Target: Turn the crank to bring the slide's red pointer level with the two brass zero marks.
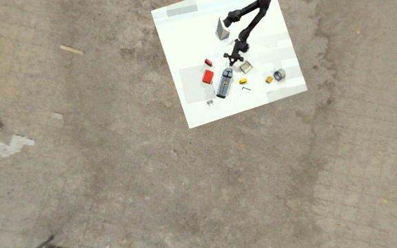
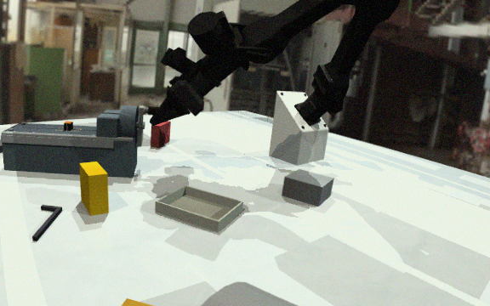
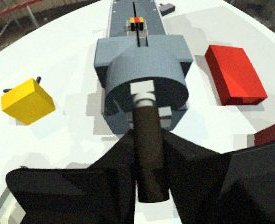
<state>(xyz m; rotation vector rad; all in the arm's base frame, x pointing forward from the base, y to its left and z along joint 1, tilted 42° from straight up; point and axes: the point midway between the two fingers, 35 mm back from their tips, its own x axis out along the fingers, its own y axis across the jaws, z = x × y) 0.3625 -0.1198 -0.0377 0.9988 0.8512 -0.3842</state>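
Right now my gripper tip is 2 cm below the dark crank handle, 1 cm to the right of it and 1 cm past it. From my gripper tip the other things lie so: red pointer: 12 cm ahead, 11 cm to the right, 1 cm below; then shallow grey tray: 19 cm to the left, 9 cm below, 5 cm ahead; then yellow block: 17 cm ahead, 8 cm to the left, 7 cm below.
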